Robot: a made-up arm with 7 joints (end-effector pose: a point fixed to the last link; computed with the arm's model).
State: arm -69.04 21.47 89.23 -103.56 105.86 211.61 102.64
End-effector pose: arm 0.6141 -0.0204 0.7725 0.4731 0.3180 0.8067 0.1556
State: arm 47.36 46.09 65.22 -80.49 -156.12 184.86 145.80
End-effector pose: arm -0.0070 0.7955 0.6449 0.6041 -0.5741 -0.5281 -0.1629
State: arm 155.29 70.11 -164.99 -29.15 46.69 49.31 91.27
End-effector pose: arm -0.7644 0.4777 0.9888 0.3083 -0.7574 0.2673 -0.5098
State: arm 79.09 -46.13 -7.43 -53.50 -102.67 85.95 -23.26
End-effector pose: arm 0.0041 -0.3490 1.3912 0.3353 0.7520 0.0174 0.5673
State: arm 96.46 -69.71 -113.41 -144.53 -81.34 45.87 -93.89
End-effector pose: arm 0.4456 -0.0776 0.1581 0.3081 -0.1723 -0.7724 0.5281
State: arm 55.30 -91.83 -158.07 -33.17 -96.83 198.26 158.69
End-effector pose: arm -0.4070 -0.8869 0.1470 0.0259 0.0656 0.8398 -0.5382
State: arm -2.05 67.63 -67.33 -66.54 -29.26 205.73 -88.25
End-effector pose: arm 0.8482 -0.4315 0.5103 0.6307 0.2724 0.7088 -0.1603
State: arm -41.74 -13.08 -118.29 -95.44 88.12 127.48 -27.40
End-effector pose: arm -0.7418 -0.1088 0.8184 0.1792 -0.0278 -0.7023 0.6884
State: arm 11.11 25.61 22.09 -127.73 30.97 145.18 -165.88
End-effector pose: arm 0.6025 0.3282 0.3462 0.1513 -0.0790 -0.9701 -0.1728
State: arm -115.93 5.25 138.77 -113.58 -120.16 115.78 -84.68
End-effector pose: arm 0.5907 0.2621 0.7428 0.6921 0.0389 0.6182 -0.3706
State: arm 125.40 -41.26 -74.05 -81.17 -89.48 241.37 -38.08
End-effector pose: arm 0.5613 0.0271 0.9972 0.1300 -0.1693 0.3460 0.9137
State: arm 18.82 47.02 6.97 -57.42 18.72 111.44 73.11
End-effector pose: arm 0.9576 0.3807 0.6504 0.1765 -0.8651 0.4569 0.1085
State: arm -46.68 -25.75 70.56 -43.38 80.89 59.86 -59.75
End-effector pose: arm 0.0475 0.5268 1.3245 0.2688 -0.3186 -0.8932 -0.1685
